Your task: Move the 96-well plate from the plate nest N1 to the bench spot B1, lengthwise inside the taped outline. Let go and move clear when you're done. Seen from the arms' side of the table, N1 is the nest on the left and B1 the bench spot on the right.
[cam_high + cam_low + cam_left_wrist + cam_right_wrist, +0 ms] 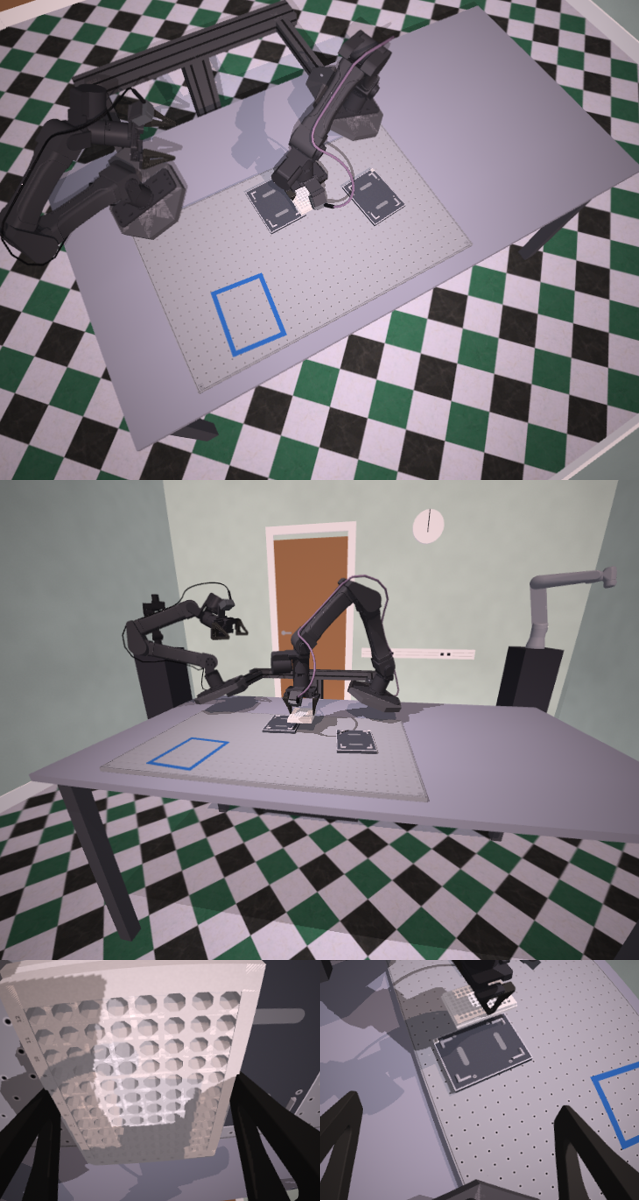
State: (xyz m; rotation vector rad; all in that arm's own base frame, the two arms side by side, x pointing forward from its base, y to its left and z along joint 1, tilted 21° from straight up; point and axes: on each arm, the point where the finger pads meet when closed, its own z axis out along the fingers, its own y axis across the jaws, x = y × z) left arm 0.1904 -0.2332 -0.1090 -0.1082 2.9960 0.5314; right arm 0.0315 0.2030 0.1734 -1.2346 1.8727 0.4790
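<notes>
The white 96-well plate is 130 mm ahead of my right hand, 280 mm to the left of it and 280 mm below it.
</notes>
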